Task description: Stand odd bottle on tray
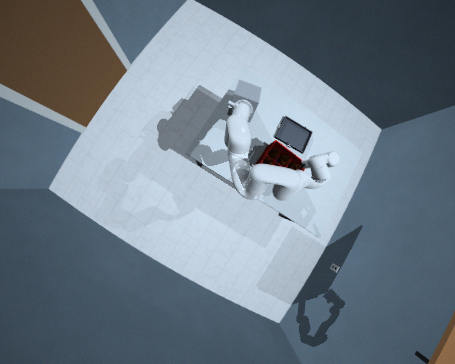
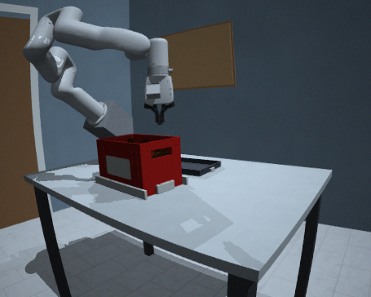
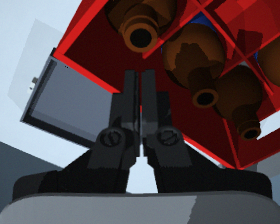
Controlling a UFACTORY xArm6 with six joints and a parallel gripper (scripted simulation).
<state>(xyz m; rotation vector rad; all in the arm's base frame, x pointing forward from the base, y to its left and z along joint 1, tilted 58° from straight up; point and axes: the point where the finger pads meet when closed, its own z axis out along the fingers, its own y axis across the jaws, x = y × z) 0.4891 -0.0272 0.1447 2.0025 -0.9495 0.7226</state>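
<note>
The glass bottle is 18 cm behind my hand, 16 cm below it and 3 cm to the left of it. Round my hand: red crate 16 cm below, 10 cm behind, 2 cm to the right; dark tray 26 cm to the left, 23 cm below, 6 cm behind.
</note>
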